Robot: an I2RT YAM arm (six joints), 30 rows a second.
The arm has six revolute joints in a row. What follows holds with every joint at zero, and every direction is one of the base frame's. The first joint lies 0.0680 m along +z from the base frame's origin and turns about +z. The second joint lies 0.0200 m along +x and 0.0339 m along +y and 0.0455 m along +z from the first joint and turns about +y. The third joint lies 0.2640 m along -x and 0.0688 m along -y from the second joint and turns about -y. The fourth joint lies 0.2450 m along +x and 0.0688 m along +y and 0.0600 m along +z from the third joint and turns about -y. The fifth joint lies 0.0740 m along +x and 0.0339 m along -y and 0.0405 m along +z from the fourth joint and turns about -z. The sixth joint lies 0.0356 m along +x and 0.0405 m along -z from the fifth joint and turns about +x. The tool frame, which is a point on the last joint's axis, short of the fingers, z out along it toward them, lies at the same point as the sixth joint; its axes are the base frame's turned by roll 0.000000, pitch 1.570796 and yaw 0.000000 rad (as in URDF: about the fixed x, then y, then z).
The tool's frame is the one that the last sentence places.
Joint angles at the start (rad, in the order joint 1, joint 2, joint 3, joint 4, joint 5, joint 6):
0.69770, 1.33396, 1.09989, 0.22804, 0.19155, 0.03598
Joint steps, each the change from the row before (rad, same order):
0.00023, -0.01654, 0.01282, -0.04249, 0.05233, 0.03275
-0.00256, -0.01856, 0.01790, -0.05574, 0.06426, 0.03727
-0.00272, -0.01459, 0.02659, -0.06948, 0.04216, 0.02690
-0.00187, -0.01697, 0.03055, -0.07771, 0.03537, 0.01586
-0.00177, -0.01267, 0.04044, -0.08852, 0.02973, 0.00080
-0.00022, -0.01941, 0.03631, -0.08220, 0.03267, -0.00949
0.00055, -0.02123, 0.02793, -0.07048, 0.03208, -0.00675
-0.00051, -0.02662, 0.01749, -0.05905, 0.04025, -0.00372
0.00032, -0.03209, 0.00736, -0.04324, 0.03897, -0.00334
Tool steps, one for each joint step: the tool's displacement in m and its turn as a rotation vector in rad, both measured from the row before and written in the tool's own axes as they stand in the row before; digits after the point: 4 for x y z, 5 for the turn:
-0.0050, -0.0025, -0.0044, 0.05270, 0.01008, 0.02990
-0.0060, -0.0040, -0.0051, 0.06819, 0.01267, 0.03207
-0.0064, -0.0032, -0.0046, 0.04775, 0.02129, 0.01788
-0.0074, -0.0031, -0.0061, 0.04082, 0.02272, 0.00514
-0.0083, -0.0029, -0.0062, 0.03599, 0.02765, -0.01282
-0.0087, -0.0039, -0.0089, 0.03601, 0.01907, -0.02054
-0.0069, -0.0046, -0.0094, 0.03384, 0.01455, -0.01638
-0.0053, -0.0062, -0.0102, 0.04212, 0.00770, -0.01080
-0.0041, -0.0070, -0.0109, 0.03875, -0.00174, -0.00534

